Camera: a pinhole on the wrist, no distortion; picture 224 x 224 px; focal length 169.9 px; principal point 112.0 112.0 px. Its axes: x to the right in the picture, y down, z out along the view. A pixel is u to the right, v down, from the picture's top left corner.
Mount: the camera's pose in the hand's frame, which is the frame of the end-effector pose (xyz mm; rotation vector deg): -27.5 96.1 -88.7 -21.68 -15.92 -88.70
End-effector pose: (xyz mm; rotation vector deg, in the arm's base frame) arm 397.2 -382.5 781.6 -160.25 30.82 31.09
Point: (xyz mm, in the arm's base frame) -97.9 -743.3 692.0
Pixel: outside the picture
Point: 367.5 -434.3 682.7
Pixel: 213 165
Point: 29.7 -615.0 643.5
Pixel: 34 20
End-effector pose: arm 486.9 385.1 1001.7 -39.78 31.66 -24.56
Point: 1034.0 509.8 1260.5
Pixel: 215 189
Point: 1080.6 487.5 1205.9
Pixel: 204 209
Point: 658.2 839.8 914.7
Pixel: 58 80
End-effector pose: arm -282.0 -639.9 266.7 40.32 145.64 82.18
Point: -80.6 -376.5 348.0
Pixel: 106 92
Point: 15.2 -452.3 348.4
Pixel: 100 27
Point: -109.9 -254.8 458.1
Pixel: 63 131
